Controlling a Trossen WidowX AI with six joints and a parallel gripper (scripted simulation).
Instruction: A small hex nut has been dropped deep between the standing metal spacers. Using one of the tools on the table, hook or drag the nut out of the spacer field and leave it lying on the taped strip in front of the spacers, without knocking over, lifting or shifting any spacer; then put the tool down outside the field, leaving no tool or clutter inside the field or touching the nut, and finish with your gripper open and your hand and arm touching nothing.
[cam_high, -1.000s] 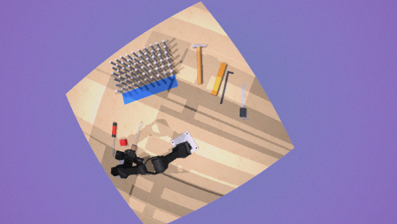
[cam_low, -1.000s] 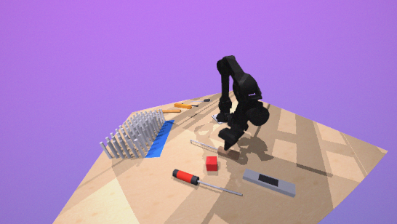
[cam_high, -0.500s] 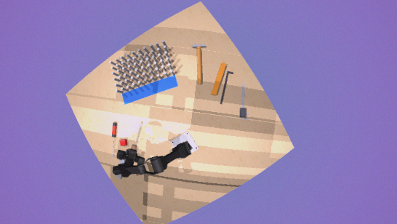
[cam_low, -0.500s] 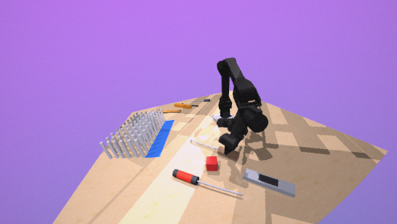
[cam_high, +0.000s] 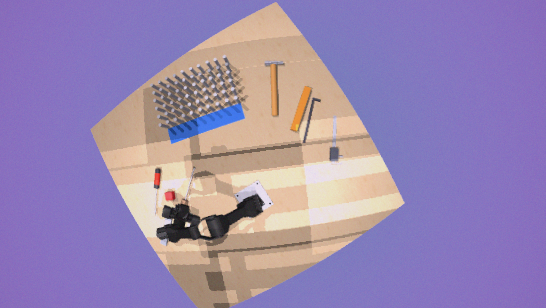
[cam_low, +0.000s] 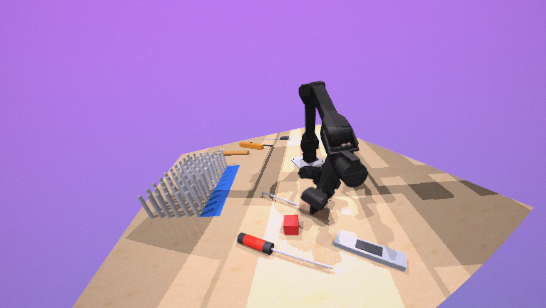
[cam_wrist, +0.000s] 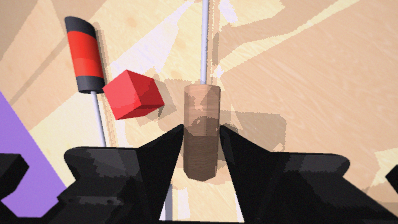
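The red cube is 9 cm ahead of my gripper tip and 2 cm to the left of it. Also, from my gripper tip: flat grey bar (4 cm behind, 18 cm to the left); thin metal rod tool (6 cm ahead, 9 cm to the right); blue taped strip (26 cm ahead, 34 cm to the right, 2 cm below).
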